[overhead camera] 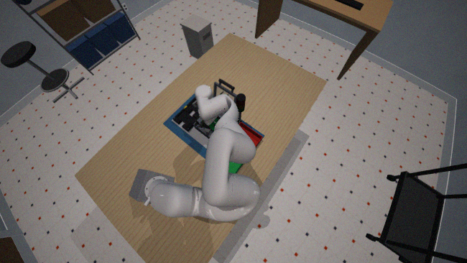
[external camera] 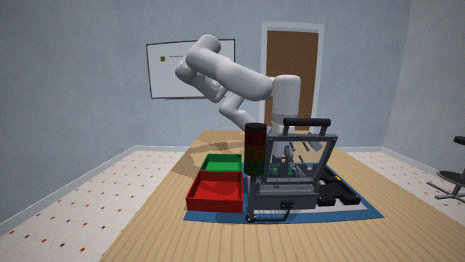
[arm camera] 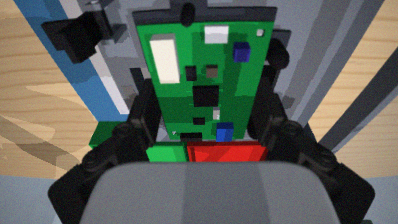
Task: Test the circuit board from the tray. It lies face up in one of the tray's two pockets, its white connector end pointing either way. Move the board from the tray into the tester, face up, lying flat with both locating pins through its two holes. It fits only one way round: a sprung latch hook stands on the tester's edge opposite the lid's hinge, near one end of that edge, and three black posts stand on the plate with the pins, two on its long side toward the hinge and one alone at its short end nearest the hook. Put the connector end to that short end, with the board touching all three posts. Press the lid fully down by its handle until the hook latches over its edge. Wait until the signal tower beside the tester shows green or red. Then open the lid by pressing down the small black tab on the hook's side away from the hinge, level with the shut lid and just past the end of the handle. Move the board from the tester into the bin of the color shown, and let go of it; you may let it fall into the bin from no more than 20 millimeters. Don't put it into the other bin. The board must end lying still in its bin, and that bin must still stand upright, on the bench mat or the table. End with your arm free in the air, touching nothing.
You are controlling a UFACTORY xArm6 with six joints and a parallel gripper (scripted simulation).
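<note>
Right now my hand is right at the green circuit board. Round my hand: clear lid 120 mm ahead, 30 mm to the right, 100 mm above; black latch hook 50 mm behind, 70 mm to the left, 10 mm above; plate 10 mm ahead, 10 mm below.
</note>
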